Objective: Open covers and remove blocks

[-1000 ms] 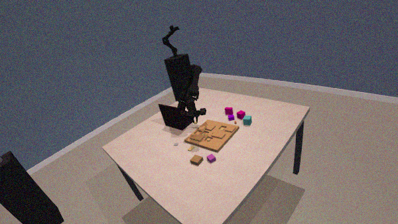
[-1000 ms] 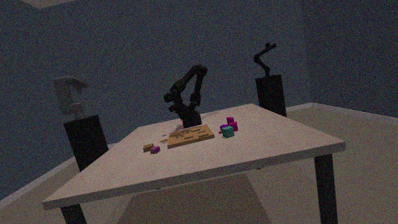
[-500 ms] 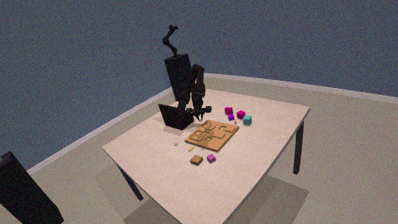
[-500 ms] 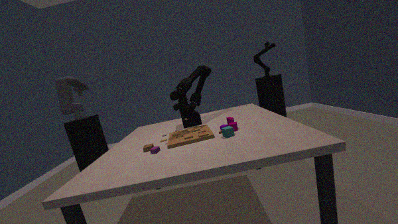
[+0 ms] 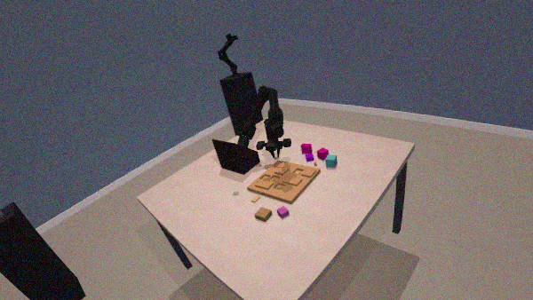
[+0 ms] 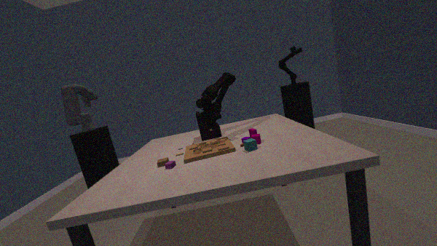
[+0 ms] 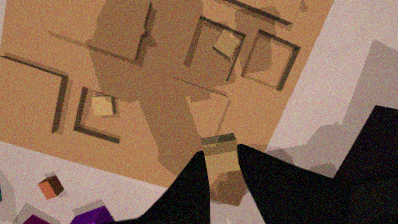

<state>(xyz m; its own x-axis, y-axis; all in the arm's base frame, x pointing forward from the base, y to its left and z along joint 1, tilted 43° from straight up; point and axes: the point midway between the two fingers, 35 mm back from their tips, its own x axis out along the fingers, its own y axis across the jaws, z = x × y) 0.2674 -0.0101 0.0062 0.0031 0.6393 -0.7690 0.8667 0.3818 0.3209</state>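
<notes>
My gripper tip is 15 cm short of the small orange block, 15 cm to the right of it and 11 cm above it. Also, from my gripper tip: magenta block 15 cm ahead, 24 cm to the left, 9 cm below; then tiny grey block 13 cm behind, 25 cm to the right, 11 cm below; then teal block 24 cm ahead, 18 cm to the left, 9 cm below.
</notes>
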